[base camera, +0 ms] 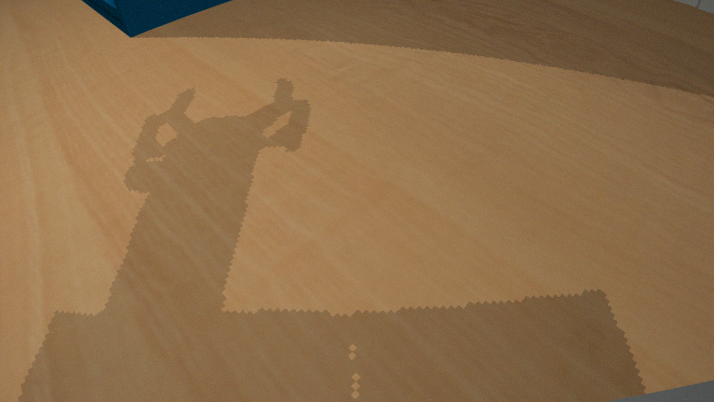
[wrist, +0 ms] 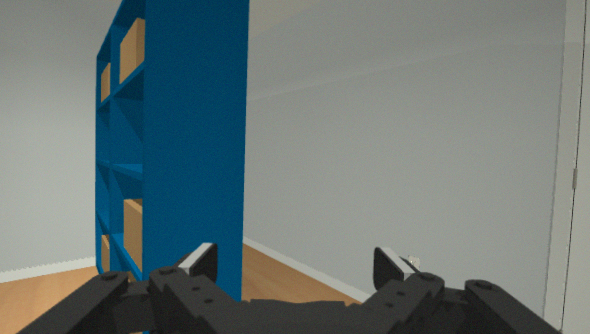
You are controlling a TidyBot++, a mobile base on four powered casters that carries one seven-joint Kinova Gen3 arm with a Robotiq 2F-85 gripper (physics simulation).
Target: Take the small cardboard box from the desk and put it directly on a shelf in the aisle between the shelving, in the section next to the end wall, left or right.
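Frame: origin at the arm's base, x right, y ahead, z up, level; centimetres.
Seen in the pictures: gripper, fingertip midpoint: point(wrist: 295, 262).
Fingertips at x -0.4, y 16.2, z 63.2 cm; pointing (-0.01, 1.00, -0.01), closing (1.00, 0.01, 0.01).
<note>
A point is followed by its place in that frame.
A tall blue shelving unit point(wrist: 195, 140) {x -45.7, y 124.1, z 74.0 cm} stands left of centre in the wrist view, with its flat end panel facing me. Its open compartments on the left are seen at a steep angle, and several hold brown boxes. A bottom corner of blue shelving point(base camera: 150, 15) {x -55.4, y 115.5, z -35.8 cm} also shows at the top left of the base camera view. My gripper point(wrist: 295, 262) {x -0.4, y 16.2, z 63.2 cm} is open and empty, in front of the end panel and the grey wall. The small cardboard box and the desk do not show in either view.
A grey wall point(wrist: 400, 150) {x 68.5, y 187.2, z 74.5 cm} runs along the right of the shelving, with a door frame point(wrist: 570, 125) {x 120.8, y 123.4, z 86.5 cm} at the far right. Another wall point(wrist: 45, 140) {x -210.5, y 227.3, z 74.2 cm} is at the left, beyond the shelving. My shadow lies on the wooden floor point(base camera: 400, 200) {x 5.0, y 43.5, z -39.7 cm}.
</note>
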